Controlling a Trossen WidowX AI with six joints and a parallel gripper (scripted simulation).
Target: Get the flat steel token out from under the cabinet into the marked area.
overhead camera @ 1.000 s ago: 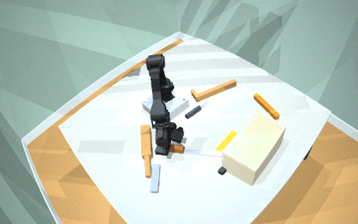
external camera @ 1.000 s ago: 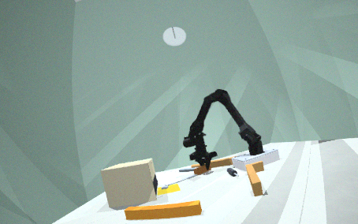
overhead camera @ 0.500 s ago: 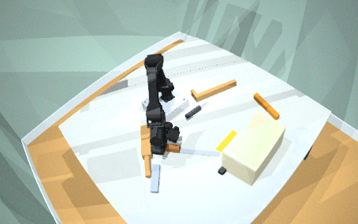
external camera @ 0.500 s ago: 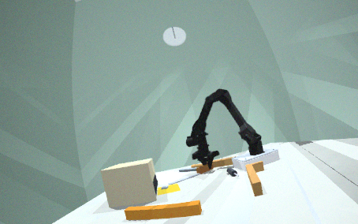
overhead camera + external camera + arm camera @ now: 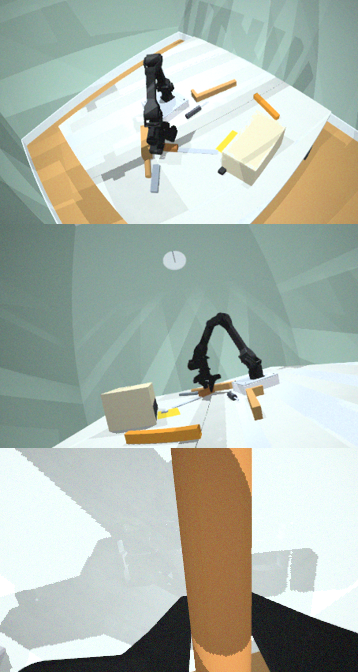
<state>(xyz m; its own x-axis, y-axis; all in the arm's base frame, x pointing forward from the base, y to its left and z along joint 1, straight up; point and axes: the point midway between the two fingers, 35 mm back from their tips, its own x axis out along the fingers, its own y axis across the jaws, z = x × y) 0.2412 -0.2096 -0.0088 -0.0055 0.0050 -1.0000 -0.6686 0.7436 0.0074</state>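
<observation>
Now: the orange paddle 90 mm to the right of my gripper tip, 10 mm behind it and 10 mm above it. The rest, counted from my gripper tip: orange bar (600 mm to the left, 190 mm ahead, 10 mm above); grey flat bar (140 mm to the right, 130 mm ahead).
</observation>
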